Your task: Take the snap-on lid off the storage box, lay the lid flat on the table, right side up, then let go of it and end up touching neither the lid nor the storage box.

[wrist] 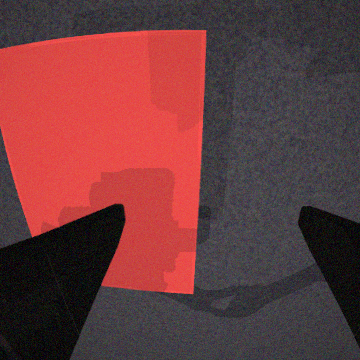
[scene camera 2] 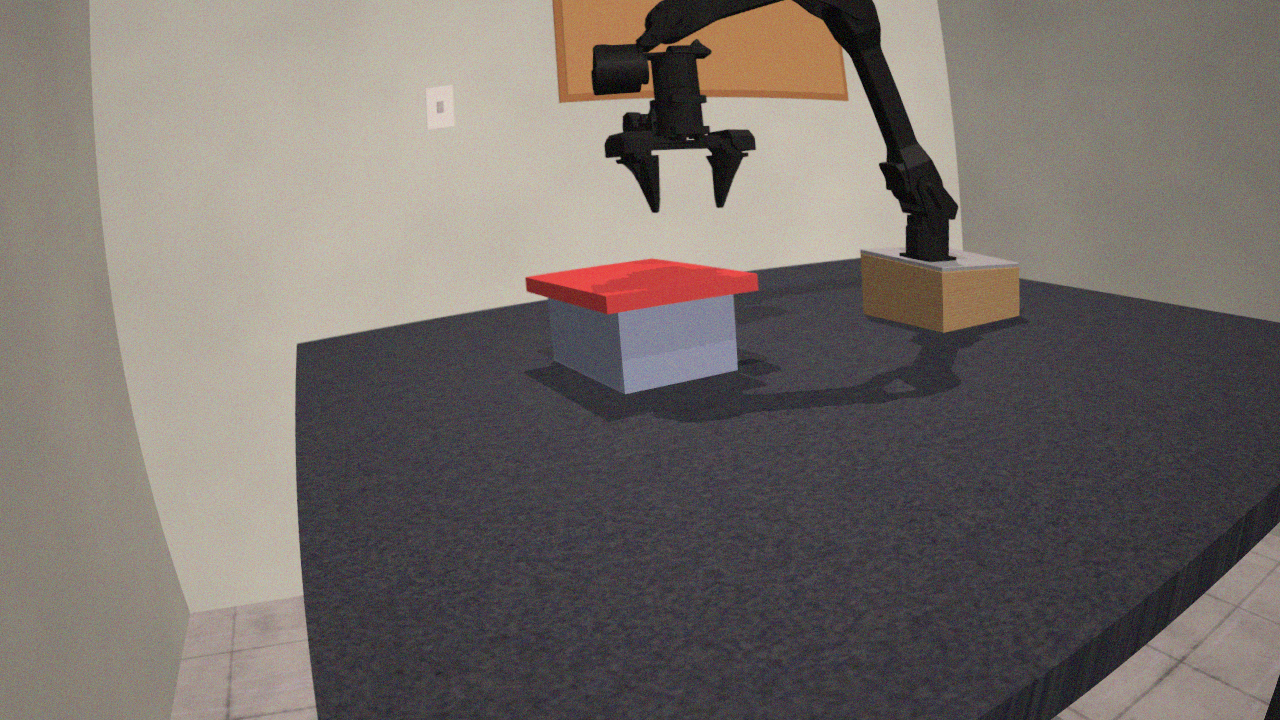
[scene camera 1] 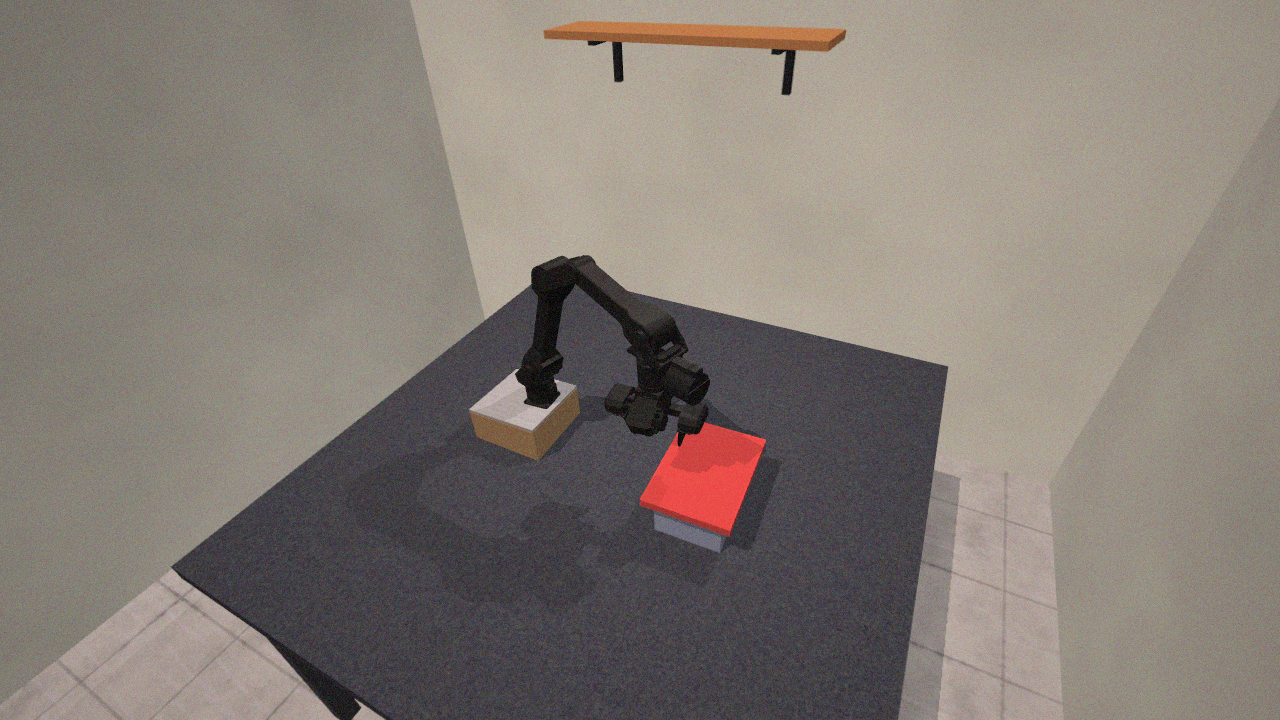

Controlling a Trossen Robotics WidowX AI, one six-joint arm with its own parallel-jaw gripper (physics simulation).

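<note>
The red lid lies flat on top of the grey-blue storage box, its rim overhanging the sides. The box stands upright on the dark table. My gripper points down, open and empty, above the lid and apart from it. In the wrist view the left finger overlaps the near part of the lid, while the right finger is out past the lid's right edge, over the table. In the scene camera 1 view one fingertip is hidden.
The arm's base stands on a wooden block with a pale top, apart from the storage box. An orange-brown shelf is on the wall above and behind the table. The arm's shadow falls across lid and table.
</note>
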